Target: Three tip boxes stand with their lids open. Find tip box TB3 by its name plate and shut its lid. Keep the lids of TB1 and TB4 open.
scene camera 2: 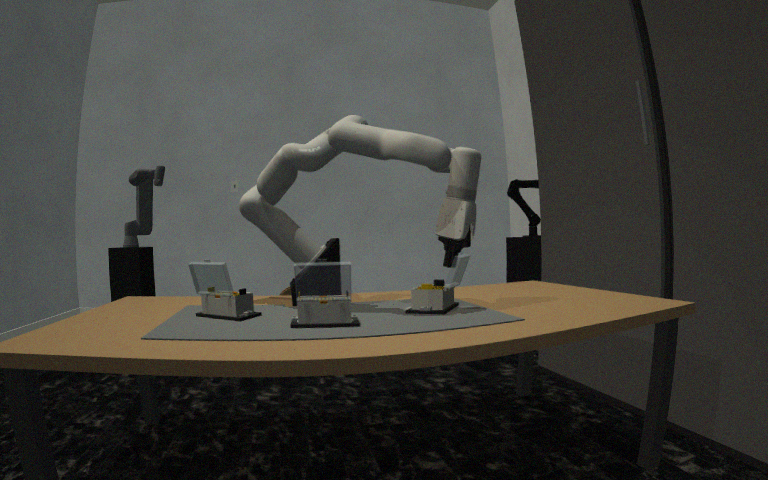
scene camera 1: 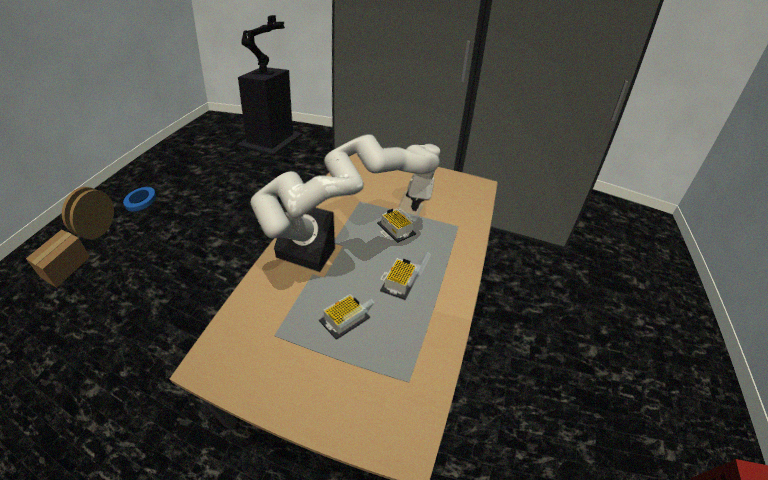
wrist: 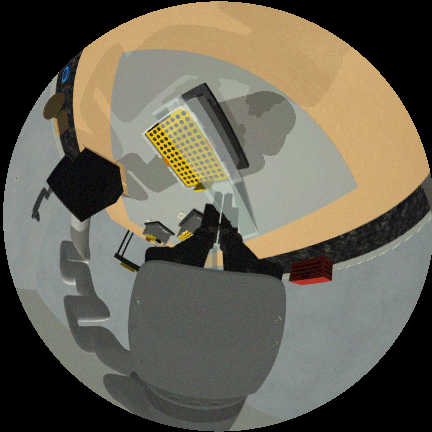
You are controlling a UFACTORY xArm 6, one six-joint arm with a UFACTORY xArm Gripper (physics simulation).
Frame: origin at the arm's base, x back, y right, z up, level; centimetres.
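Seen in the pictures: gripper, between the fingertips: point(scene camera 2: 449, 267) point(scene camera 1: 413, 209) point(wrist: 222, 201); arm's base, origin of its link: point(scene camera 2: 313, 260) point(scene camera 1: 304, 230) point(wrist: 82, 197).
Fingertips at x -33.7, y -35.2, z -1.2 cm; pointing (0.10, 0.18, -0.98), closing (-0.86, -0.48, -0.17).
Note:
Offsets run from my fingertips to a thing's top centre. "pt": to the spot under its first point. Level surfaces: height alone.
Three white tip boxes with yellow racks stand on the mat: the far one point(scene camera 1: 397, 224) point(scene camera 2: 431, 300) point(wrist: 189, 147), the middle one point(scene camera 1: 400, 276) point(scene camera 2: 323, 312) and the near one point(scene camera 1: 344, 313) point(scene camera 2: 226, 304). Their name plates are not readable. The far box's clear lid @[pt dx +2.5, dy -4.0, dz -1.0 cm] point(scene camera 2: 461, 269) point(wrist: 246, 207) is open and steep. The middle box's lid @[pt dx -16.2, dy +31.5, dz +2.6 cm] point(scene camera 1: 424, 263) and the near box's lid @[pt dx -6.5, dy +58.5, dz +1.8 cm] point(scene camera 1: 367, 307) point(scene camera 2: 210, 277) also stand open. My gripper point(scene camera 1: 415, 208) point(scene camera 2: 448, 264) point(wrist: 222, 201) is shut and empty, beside the far lid; its fingertips show greyish through that lid in the wrist view. Contact is unclear.
The grey mat @[dz -11.6 cm] point(scene camera 1: 362, 362) point(scene camera 2: 181, 333) lies on the wooden table point(scene camera 1: 317, 407) point(scene camera 2: 271, 362). The arm's black base point(scene camera 1: 305, 257) stands at the mat's side. Tall dark cabinets point(scene camera 1: 526, 113) rise behind the table. A red crate point(wrist: 311, 270) shows beyond the table in the wrist view.

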